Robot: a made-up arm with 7 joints. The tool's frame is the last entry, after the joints.
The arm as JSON. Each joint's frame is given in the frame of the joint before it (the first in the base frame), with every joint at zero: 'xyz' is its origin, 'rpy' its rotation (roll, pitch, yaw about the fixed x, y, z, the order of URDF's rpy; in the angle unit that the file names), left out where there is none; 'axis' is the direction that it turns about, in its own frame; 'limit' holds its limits. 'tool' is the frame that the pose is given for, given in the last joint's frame.
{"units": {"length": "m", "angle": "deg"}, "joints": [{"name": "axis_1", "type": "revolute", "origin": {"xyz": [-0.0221, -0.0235, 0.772]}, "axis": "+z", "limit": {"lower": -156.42, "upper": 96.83}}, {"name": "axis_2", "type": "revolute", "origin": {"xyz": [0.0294, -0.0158, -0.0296], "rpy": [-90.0, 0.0, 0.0]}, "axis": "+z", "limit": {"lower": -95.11, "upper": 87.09}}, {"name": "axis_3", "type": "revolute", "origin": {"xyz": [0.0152, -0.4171, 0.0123], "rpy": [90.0, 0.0, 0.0]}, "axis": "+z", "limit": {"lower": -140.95, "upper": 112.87}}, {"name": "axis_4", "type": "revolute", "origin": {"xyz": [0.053, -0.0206, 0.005], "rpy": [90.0, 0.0, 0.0]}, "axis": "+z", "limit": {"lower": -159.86, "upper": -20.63}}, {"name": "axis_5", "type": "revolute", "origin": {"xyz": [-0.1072, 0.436, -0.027], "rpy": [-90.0, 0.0, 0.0]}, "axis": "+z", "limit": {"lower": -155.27, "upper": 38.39}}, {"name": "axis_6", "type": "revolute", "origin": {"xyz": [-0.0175, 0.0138, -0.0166], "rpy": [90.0, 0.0, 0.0]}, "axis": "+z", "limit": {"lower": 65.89, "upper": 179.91}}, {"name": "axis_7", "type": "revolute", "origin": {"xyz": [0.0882, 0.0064, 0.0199], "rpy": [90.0, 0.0, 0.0]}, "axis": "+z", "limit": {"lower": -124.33, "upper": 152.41}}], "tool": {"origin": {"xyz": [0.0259, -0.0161, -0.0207], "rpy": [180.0, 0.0, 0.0]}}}
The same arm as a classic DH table. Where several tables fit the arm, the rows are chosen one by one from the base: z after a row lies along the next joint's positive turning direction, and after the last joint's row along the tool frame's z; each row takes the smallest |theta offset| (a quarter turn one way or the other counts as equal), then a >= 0, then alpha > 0; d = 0 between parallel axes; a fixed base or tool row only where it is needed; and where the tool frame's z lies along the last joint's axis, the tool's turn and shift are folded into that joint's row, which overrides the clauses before.
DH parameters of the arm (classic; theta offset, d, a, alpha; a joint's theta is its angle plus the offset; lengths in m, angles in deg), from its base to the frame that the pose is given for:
base (fixed): 46.76 0 -0.0323 0
axis_1: -46.76 0.7424 0.0294 -90
axis_2: 0 -0.0035 0.0152 90
axis_3: 0 0.4221 0.053 90
axis_4: 0 -0.0064 -0.1072 -90
axis_5: 0 0.4194 -0.0175 90
axis_6: 0 0.0061 0.0882 90
axis_7: -31.87 0 0.0305 180
tool (fixed): -31.87 0.0271 0 0
Joint limits (deg, base to tool): -156.42..96.83 -95.11..87.09 -140.95..112.87 -159.86..-20.63 -155.27..38.39 65.89..179.91 -124.33..152.41

